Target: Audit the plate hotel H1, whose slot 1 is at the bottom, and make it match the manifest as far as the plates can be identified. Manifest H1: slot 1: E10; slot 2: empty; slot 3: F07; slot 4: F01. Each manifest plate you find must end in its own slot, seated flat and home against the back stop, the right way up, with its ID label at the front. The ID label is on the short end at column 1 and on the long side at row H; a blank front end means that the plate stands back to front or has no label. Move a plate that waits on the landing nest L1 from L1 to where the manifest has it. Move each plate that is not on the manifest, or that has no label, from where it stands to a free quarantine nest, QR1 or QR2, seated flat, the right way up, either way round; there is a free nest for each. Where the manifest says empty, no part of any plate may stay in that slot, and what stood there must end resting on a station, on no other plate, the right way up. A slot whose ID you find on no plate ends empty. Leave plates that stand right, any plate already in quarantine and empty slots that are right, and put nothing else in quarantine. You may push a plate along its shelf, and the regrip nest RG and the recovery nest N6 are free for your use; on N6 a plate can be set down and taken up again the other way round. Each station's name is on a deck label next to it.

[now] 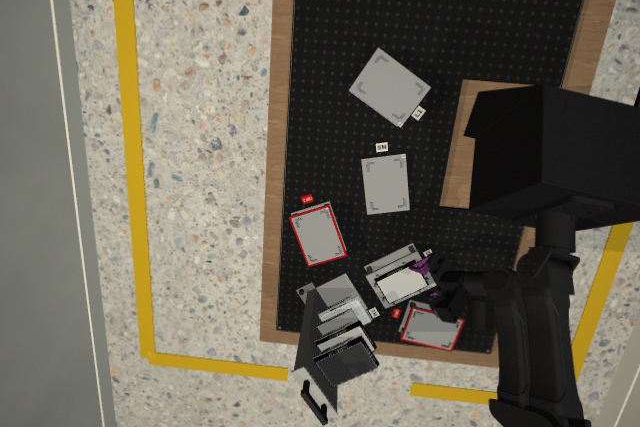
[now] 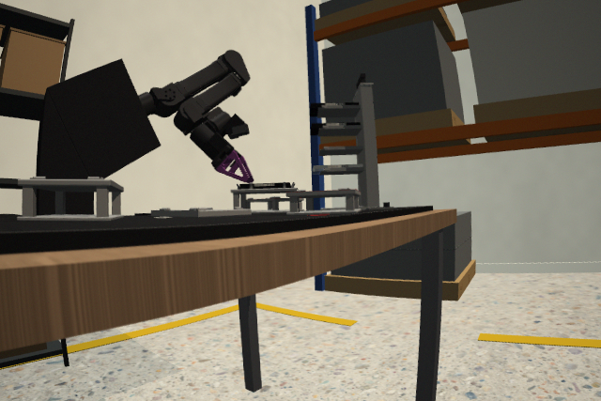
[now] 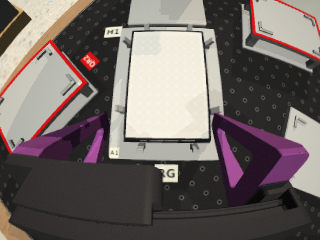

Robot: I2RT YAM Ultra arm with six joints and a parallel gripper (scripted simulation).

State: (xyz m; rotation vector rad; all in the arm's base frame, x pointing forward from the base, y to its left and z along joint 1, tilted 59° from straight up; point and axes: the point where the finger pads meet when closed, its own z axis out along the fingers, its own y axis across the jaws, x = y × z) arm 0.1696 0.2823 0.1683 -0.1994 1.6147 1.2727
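Right now the regrip nest RG is 4 cm ahead of my hand, 3 cm to the left of it and 3 cm below it. Round my hand: quarantine nest QR2: 9 cm behind, 18 cm to the left, 5 cm below; then H1 deck label: 8 cm ahead, 19 cm to the left, 9 cm below; then white well plate: 18 cm ahead, 14 cm to the left, 2 cm above.
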